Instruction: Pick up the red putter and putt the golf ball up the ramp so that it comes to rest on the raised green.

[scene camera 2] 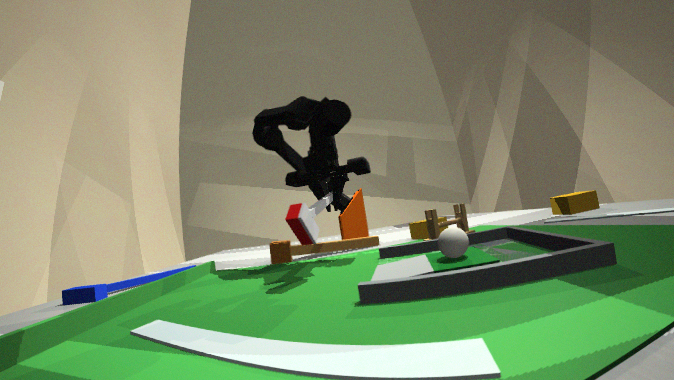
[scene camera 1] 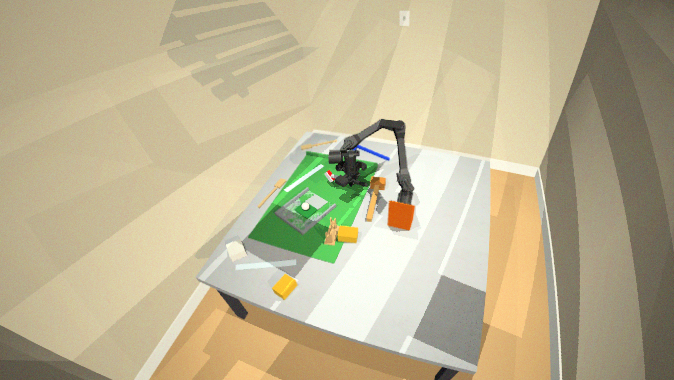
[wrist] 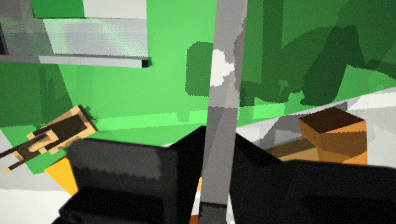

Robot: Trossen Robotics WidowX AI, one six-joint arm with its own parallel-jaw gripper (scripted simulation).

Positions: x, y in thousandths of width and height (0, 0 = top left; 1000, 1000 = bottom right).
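Note:
My gripper (scene camera 2: 493, 557) is holding a red putter, and along with it I can see a blue putter (scene camera 2: 137, 772) and a wooden mallet (scene camera 2: 418, 664). The wrist view gives me my gripper (wrist: 542, 592) again, as well as the mallet (wrist: 842, 605). The blue putter, though, is out of frame in the wrist view.

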